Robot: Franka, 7 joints.
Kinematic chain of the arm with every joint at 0, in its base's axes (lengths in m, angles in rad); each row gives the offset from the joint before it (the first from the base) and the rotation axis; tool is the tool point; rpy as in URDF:
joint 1: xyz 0 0 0.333 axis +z
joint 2: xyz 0 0 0 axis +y
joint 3: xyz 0 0 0.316 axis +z
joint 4: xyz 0.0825 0 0 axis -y
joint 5: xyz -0.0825 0 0.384 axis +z
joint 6: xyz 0 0 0 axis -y
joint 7: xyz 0.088 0 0 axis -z
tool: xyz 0 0 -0.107 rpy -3.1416 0 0
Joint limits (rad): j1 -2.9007..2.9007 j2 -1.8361..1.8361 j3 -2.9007..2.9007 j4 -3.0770..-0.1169 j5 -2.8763..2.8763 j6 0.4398..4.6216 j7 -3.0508..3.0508
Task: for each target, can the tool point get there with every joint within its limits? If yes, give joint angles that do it. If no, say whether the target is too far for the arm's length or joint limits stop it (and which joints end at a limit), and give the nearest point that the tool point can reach.
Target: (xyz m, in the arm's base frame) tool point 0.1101 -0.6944 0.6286
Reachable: yes | joints -0.9168 0.7912 -0.9264 -0.6997 -0.1905 1.4606 1.3358
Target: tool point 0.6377 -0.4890 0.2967
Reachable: yes | joints -1.0374 1.5493 1.0202 -0.6638 1.7732 1.4736 -1.4072
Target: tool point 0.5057 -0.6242 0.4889
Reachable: yes | joints -0.8403 0.9545 -0.4050 -0.7234 1.7725 1.6680 0.3308
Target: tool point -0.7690 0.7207 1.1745
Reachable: no: too far | nearest point -0.4892 0.4584 0.8683 | short by 0.491 m
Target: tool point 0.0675 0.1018 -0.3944
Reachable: no: joint limits stop it (at a limit: joint 2) | nearest point 0.0760 0.1146 -0.3404 | short by 0.056 m
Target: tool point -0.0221 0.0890 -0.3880
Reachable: no: joint limits stop it (at a limit: joint 2) | nearest point -0.0267 0.1076 -0.3320 | short by 0.059 m
